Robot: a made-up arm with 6 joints. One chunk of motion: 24 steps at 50 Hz.
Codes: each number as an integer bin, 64 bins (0 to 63) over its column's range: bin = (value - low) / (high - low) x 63, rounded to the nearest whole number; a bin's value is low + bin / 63 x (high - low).
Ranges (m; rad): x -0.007..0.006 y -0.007..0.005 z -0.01..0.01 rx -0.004..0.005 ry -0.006..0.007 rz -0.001..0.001
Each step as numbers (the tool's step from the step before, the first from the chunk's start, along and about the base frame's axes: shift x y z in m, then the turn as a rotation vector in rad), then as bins.
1 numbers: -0.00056 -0.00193 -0.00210 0.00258 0.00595 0.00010
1 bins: 31 27 25 46 58 35
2 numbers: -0.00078 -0.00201 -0.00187 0.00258 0.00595 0.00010
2 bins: 30 26 26 46 58 35
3 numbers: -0.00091 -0.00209 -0.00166 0.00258 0.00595 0.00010
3 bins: 30 26 26 46 58 35
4 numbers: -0.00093 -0.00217 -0.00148 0.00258 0.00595 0.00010
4 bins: 29 25 27 46 58 35
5 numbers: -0.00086 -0.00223 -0.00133 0.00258 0.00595 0.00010
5 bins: 30 25 27 46 58 35
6 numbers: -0.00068 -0.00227 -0.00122 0.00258 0.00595 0.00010
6 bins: 31 25 28 46 58 35
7 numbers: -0.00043 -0.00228 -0.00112 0.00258 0.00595 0.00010
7 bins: 32 25 28 46 58 35
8 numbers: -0.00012 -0.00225 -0.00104 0.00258 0.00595 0.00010
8 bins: 33 25 28 46 58 35
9 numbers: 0.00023 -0.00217 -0.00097 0.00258 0.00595 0.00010
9 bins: 35 25 28 46 58 35
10 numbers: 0.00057 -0.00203 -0.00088 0.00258 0.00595 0.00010
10 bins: 37 26 29 46 58 35
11 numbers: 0.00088 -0.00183 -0.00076 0.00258 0.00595 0.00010
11 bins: 38 27 29 46 58 35
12 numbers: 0.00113 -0.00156 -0.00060 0.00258 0.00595 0.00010
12 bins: 39 29 30 46 58 35
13 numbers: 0.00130 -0.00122 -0.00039 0.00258 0.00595 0.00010
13 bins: 40 30 30 46 58 35
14 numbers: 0.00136 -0.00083 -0.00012 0.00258 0.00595 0.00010
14 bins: 41 32 31 46 58 35
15 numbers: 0.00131 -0.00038 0.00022 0.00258 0.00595 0.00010
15 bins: 40 35 32 46 58 35
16 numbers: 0.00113 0.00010 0.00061 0.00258 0.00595 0.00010
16 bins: 39 37 33 46 58 35
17 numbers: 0.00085 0.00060 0.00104 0.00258 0.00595 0.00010
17 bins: 38 40 35 46 58 35
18 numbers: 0.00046 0.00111 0.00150 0.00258 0.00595 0.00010
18 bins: 36 43 36 46 58 35
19 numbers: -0.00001 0.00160 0.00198 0.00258 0.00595 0.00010
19 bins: 34 45 38 46 58 35
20 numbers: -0.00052 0.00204 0.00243 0.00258 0.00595 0.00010
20 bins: 31 47 39 46 58 35
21 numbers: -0.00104 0.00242 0.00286 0.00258 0.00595 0.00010
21 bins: 29 49 41 46 58 35
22 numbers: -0.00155 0.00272 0.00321 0.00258 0.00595 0.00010
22 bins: 26 51 42 46 58 35
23 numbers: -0.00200 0.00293 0.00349 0.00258 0.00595 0.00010
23 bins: 24 52 42 46 58 35
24 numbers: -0.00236 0.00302 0.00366 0.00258 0.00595 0.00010
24 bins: 22 53 43 46 58 35
